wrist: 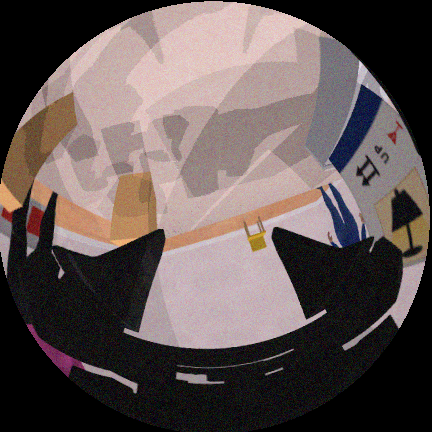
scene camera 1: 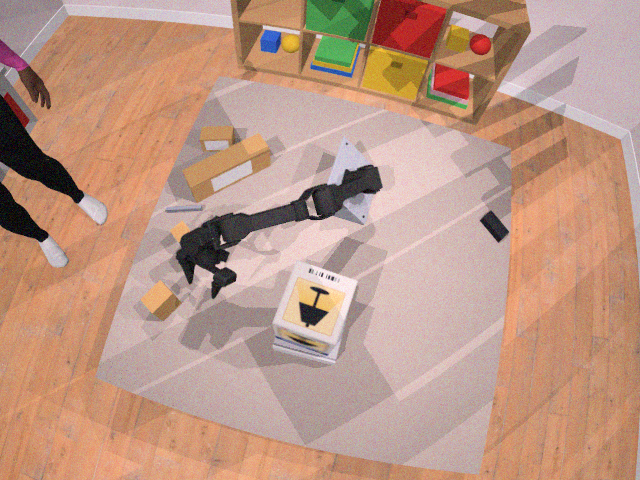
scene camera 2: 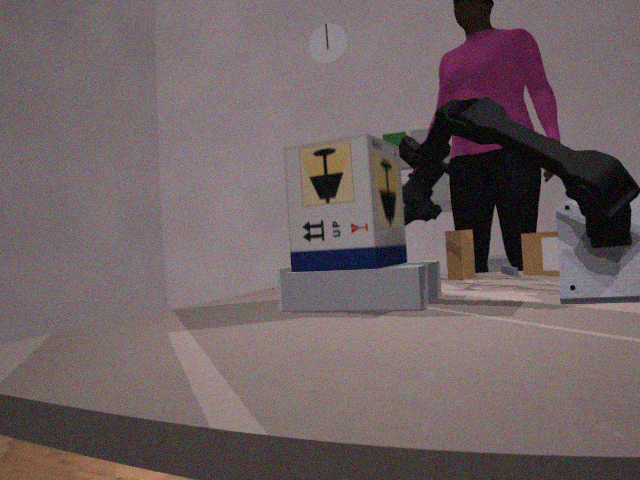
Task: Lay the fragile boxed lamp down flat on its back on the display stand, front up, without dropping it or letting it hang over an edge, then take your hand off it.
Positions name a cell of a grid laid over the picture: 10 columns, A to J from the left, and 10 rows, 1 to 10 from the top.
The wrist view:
my gripper: F6
stand: H3
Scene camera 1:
my gripper: D7
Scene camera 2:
stand: G6
